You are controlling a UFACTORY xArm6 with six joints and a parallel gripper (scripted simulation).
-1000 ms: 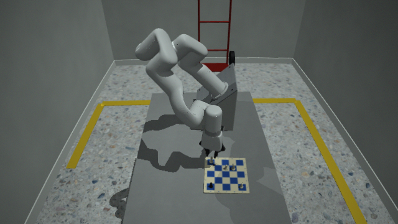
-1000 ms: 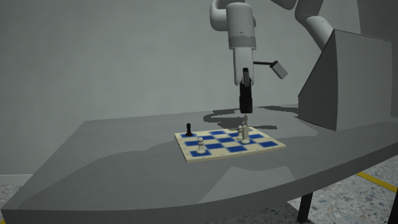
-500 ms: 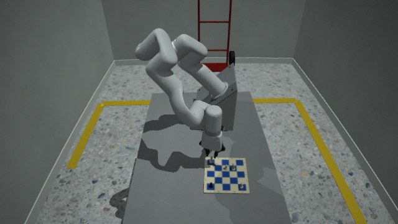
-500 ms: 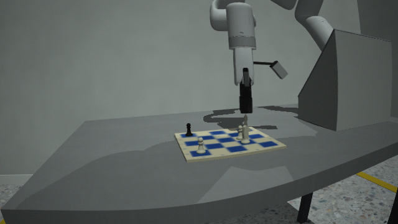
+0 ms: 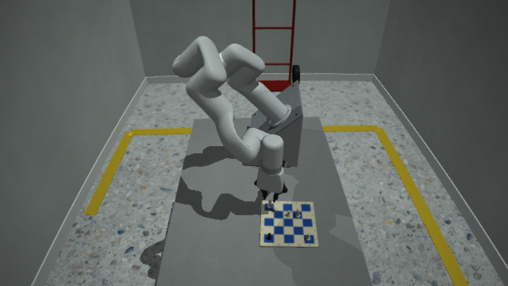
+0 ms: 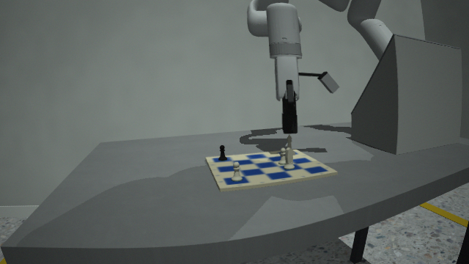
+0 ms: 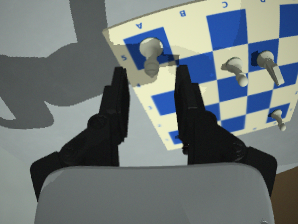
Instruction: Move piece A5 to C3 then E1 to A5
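Now: the chessboard 90 mm ahead of my hand, 70 mm below it and 60 mm to the left of it. The rest, counted from my hand: tall pale piece: 110 mm to the left, 60 mm ahead, 50 mm below; black pawn: 150 mm ahead, 60 mm below, 20 mm to the right.
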